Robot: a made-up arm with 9 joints. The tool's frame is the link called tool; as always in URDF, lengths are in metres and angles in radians. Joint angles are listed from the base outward.
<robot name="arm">
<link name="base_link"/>
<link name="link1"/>
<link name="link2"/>
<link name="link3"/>
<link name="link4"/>
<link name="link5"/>
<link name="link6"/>
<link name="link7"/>
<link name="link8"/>
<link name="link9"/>
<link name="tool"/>
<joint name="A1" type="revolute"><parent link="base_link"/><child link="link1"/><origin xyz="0 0 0.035" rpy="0 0 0"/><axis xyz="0 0 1"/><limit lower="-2.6" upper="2.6"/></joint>
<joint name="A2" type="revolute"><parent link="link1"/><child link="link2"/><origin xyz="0.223 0.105 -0.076" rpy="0 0 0"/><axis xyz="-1 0 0"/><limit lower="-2.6" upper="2.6"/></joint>
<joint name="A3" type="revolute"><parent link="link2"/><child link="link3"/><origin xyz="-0.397 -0.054 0.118" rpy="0 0 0"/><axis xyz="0 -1 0"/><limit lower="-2.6" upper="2.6"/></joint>
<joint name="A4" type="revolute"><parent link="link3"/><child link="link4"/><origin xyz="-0.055 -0.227 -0.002" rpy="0 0 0"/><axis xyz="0 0 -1"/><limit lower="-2.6" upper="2.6"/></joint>
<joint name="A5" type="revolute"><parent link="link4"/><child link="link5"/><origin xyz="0.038 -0.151 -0.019" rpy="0 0 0"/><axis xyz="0 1 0"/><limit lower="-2.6" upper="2.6"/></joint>
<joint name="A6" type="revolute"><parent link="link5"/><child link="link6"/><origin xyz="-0.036 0.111 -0.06" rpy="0 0 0"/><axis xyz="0 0 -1"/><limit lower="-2.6" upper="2.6"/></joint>
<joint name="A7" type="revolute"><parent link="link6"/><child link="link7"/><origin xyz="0.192 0.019 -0.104" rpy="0 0 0"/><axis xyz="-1 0 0"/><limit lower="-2.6" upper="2.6"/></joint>
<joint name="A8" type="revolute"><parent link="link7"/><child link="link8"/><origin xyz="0.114 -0.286 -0.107" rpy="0 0 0"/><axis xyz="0 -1 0"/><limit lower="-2.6" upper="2.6"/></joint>
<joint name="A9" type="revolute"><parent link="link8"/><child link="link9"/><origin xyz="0.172 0.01 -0.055" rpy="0 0 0"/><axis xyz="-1 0 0"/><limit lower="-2.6" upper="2.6"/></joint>
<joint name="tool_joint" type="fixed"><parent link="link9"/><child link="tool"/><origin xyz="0.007 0.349 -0.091" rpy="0 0 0"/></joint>
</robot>
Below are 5 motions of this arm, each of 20 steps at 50 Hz.
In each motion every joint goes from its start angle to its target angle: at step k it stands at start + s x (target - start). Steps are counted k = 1, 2, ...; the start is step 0. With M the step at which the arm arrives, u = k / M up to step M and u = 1 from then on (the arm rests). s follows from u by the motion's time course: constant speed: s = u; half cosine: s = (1 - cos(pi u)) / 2; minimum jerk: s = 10 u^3 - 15 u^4 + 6 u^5.
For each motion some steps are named. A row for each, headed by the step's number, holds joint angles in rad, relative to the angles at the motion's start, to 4 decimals.
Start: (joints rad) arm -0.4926 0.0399 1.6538 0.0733 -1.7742 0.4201 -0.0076 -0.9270 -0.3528
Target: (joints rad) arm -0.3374 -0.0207 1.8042 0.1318 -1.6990 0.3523 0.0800 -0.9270 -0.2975
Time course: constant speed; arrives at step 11
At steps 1, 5, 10, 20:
1: 0.0141 -0.0055 0.0137 0.0053 0.0068 -0.0062 0.0080 0.0000 0.0050
5: 0.0705 -0.0275 0.0684 0.0266 0.0342 -0.0308 0.0398 0.0000 0.0251
10: 0.1411 -0.0551 0.1367 0.0532 0.0684 -0.0616 0.0796 0.0000 0.0503
20: 0.1552 -0.0606 0.1504 0.0585 0.0752 -0.0678 0.0876 0.0000 0.0553

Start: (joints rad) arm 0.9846 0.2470 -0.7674 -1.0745 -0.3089 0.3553 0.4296 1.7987 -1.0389
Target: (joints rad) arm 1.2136 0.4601 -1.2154 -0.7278 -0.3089 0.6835 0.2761 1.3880 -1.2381
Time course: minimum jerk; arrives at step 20
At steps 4, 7, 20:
4: 0.0133 0.0123 -0.0259 0.0201 0.0000 0.0190 -0.0089 -0.0238 -0.0115
7: 0.0539 0.0501 -0.1054 0.0815 0.0000 0.0772 -0.0361 -0.0966 -0.0468
20: 0.2290 0.2131 -0.4480 0.3467 0.0000 0.3282 -0.1535 -0.4107 -0.1992

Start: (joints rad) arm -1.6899 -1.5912 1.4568 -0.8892 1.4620 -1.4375 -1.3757 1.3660 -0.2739
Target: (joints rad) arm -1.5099 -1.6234 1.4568 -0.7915 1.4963 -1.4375 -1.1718 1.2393 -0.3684
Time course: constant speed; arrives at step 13
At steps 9, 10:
9: 0.1246 -0.0223 0.0000 0.0676 0.0237 0.0000 0.1412 -0.0877 -0.0654
10: 0.1385 -0.0248 0.0000 0.0752 0.0264 0.0000 0.1568 -0.0975 -0.0727

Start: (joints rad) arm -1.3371 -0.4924 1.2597 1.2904 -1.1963 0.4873 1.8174 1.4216 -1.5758
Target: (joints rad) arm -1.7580 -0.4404 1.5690 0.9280 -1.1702 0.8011 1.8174 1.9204 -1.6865
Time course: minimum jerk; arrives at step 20
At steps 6, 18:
6: -0.0686 0.0085 0.0504 -0.0591 0.0043 0.0512 0.0000 0.0813 -0.0181
18: -0.4173 0.0516 0.3067 -0.3593 0.0259 0.3111 0.0000 0.4945 -0.1098

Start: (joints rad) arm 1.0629 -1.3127 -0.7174 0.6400 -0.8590 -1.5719 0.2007 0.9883 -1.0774
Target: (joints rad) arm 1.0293 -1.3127 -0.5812 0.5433 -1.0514 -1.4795 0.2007 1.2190 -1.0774
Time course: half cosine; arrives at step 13
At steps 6, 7, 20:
6: -0.0148 0.0000 0.0599 -0.0425 -0.0846 0.0406 0.0000 0.1014 0.0000
7: -0.0188 0.0000 0.0763 -0.0542 -0.1078 0.0518 0.0000 0.1293 0.0000
20: -0.0336 0.0000 0.1362 -0.0967 -0.1924 0.0924 0.0000 0.2307 0.0000

